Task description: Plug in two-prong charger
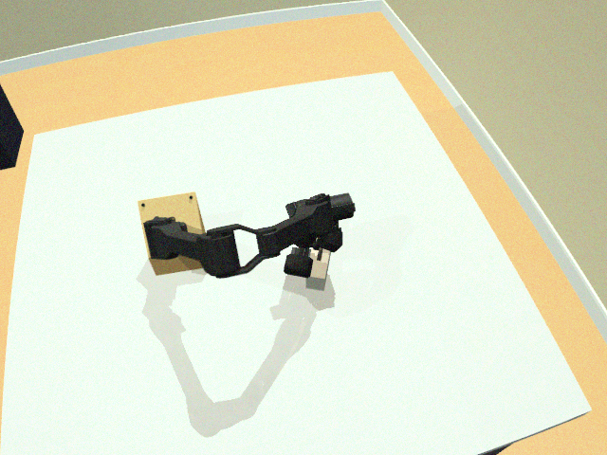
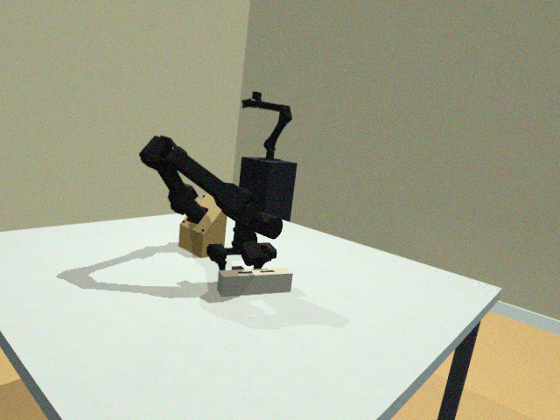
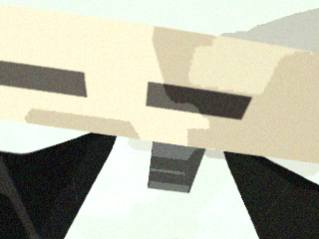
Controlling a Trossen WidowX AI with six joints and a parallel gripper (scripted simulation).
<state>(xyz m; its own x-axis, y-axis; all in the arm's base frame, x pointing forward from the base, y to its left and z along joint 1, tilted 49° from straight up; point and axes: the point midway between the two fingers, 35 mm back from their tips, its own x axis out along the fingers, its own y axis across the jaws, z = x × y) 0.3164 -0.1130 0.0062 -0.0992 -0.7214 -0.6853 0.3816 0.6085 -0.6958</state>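
Now: the grey charger 10 mm to the right of my gripper tip, 10 mm ahead of it and 10 mm above it.
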